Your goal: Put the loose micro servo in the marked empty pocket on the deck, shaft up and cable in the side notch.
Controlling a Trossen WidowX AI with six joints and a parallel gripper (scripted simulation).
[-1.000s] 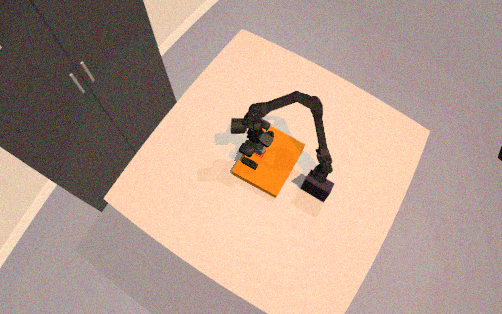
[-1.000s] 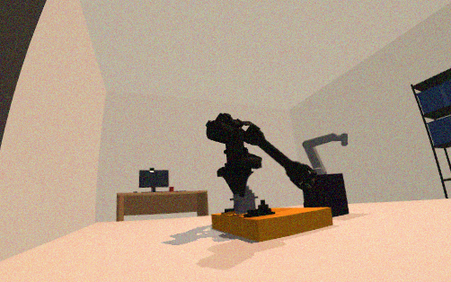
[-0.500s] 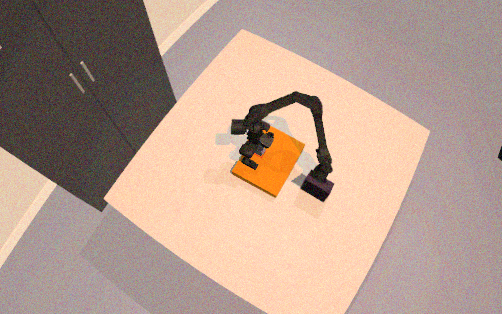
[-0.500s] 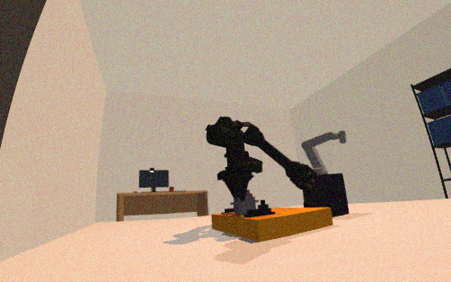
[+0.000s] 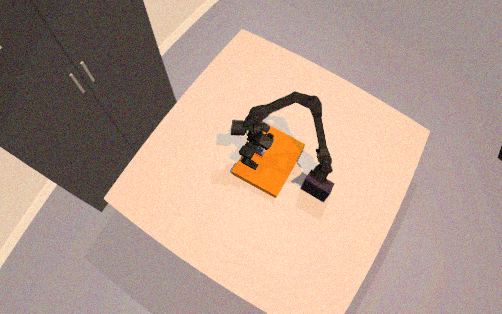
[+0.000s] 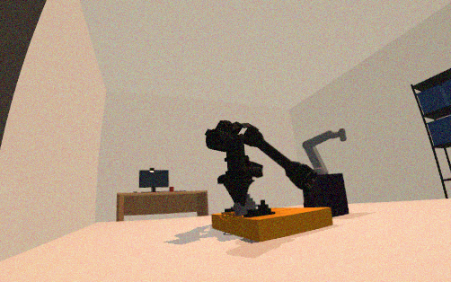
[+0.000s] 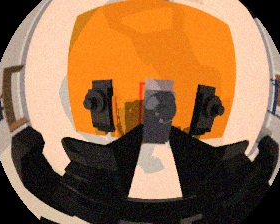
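Now: the orange deck 120 mm behind my gripper tip, 50 mm below it and 20 mm to the right of it.
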